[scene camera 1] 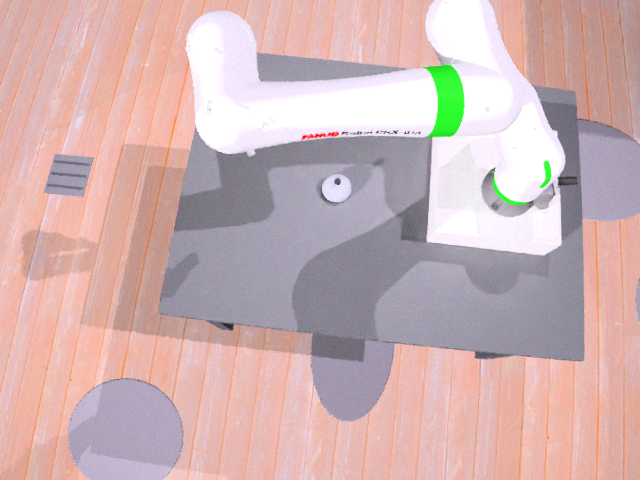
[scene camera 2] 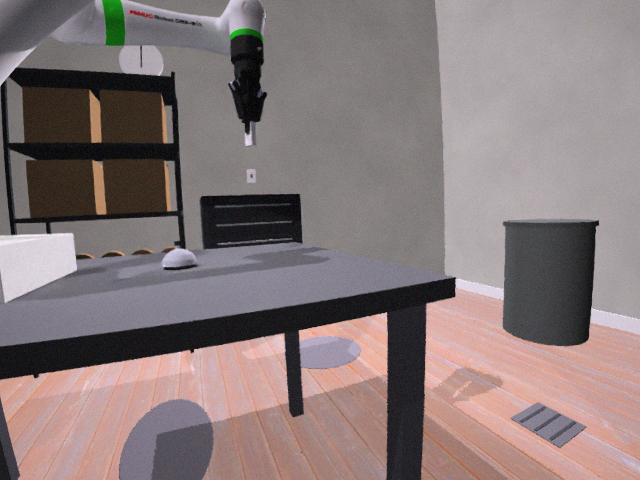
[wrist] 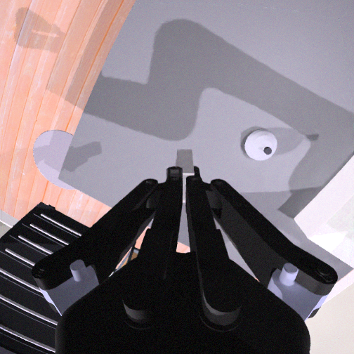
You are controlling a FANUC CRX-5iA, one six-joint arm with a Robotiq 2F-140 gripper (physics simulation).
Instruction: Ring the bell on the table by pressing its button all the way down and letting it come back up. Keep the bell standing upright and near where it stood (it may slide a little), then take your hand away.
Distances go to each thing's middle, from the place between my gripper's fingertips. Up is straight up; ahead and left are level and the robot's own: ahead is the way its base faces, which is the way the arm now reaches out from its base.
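Scene:
Relative to the bell [wrist: 257, 140], my hand is 2 cm to the left, 21 cm past and 29 cm above.

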